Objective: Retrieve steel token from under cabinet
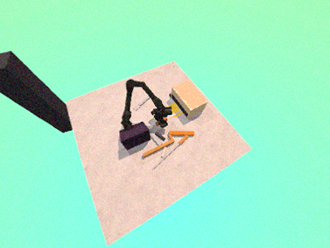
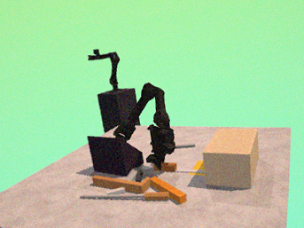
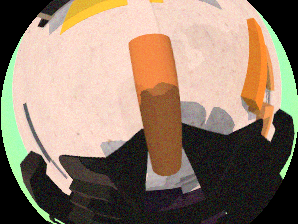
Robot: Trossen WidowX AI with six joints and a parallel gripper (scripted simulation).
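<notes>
The dark-handled tool lies 60 mm behind my gripper tip and 100 mm to the right of it. Also, from my gripper tip: orange bar (150 mm ahead, 170 mm to the right, 10 mm above).
</notes>
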